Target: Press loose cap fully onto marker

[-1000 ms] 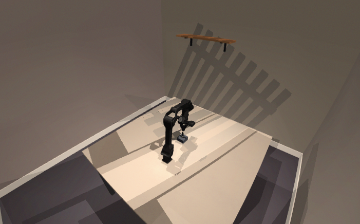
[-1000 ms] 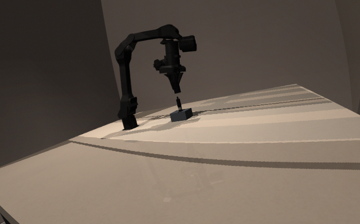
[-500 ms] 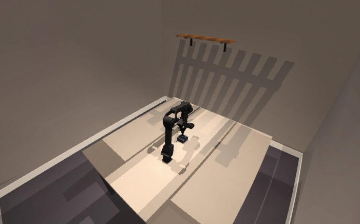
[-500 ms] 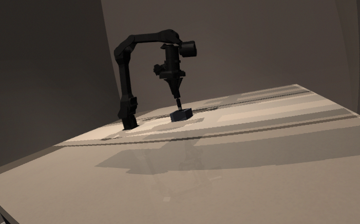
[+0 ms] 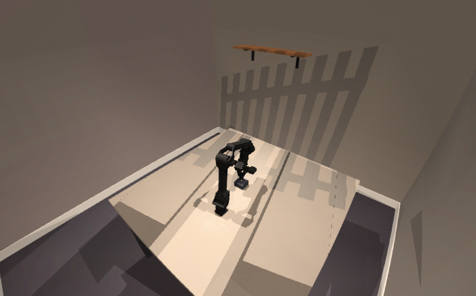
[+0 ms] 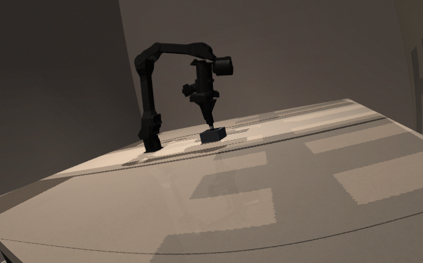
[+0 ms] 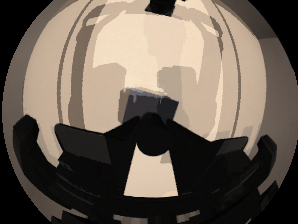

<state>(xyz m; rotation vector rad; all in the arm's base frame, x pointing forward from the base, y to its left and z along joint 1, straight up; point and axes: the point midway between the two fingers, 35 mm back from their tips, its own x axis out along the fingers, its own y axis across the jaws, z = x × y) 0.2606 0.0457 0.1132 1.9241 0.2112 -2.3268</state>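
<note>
Now: gripper tip 10 mm short of the black cap and 10 mm below it. From my gripper tip the other things lie so: grey holder block 10 mm ahead, 60 mm below.
</note>
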